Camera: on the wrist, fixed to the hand. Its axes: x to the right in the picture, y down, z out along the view.
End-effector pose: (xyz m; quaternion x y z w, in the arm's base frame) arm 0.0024 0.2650 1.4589 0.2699 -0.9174 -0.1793 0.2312
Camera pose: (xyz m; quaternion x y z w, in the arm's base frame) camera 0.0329 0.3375 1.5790 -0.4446 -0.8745 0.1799 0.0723
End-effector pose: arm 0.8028 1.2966 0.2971 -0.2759 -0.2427 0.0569 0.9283
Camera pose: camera 0.8319 1.3252 0.1595 -0.1588 -0.1128 0.7808 0.5936
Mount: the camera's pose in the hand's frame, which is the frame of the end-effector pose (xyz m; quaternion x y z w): -0.0254 0.0992 -0.1006 0.1995 -0.1670 0.6985 0.6667
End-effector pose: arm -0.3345 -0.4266 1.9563 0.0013 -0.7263 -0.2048 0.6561
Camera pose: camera -0.2086 -0.3586 1.9673 -0.4098 -0.6356 0.4664 0.4589
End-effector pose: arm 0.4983 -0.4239 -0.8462 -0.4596 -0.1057 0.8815 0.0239
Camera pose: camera 0.6004 -0.5078 -0.9023 0.2283 -0.4224 -0.7022 0.5257
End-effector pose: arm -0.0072 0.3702 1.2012 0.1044 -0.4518 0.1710 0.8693
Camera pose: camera 0.0158 0.4901 1.1257 -0.0440 -0.4852 0.7939 0.3638
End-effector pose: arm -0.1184 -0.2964 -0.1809 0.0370 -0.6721 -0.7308 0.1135
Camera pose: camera -0.0614 -0.3959 -0.0946 -0.5442 -0.6386 -0.2800 0.4665
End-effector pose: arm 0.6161 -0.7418 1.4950 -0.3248 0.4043 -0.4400 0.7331
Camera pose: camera 0.5584 -0.6910 1.3738 0.1386 0.2862 0.1923 0.9284
